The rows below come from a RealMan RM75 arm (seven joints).
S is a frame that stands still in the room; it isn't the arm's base.
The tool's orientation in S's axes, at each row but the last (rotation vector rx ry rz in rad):
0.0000, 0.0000, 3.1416
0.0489, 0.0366, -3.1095
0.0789, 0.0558, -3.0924
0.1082, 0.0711, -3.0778
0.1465, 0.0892, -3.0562
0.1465, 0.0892, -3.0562
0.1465, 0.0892, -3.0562
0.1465, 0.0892, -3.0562
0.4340, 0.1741, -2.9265
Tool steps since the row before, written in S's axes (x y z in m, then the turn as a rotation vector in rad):
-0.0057, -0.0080, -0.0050, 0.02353, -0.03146, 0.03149
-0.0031, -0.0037, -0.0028, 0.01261, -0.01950, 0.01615
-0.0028, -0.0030, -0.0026, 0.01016, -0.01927, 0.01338
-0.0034, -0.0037, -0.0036, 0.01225, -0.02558, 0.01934
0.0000, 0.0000, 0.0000, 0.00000, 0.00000, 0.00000
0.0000, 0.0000, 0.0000, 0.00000, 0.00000, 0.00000
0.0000, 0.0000, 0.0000, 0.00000, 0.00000, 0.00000
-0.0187, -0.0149, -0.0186, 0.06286, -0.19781, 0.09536
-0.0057, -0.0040, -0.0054, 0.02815, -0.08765, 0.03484
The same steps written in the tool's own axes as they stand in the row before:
0.0057, 0.0080, -0.0050, -0.02353, 0.03146, 0.03149
0.0033, 0.0037, -0.0026, -0.01250, 0.01951, 0.01621
0.0031, 0.0029, -0.0023, -0.00993, 0.01926, 0.01356
0.0039, 0.0036, -0.0032, -0.01206, 0.02542, 0.01966
0.0000, 0.0000, 0.0000, 0.00000, 0.00000, 0.00000
0.0000, 0.0000, 0.0000, 0.00000, 0.00000, 0.00000
0.0000, 0.0000, 0.0000, 0.00000, 0.00000, 0.00000
0.0215, 0.0143, -0.0158, -0.05634, 0.19689, 0.10117
0.0076, 0.0033, -0.0030, -0.02304, 0.08796, 0.03770

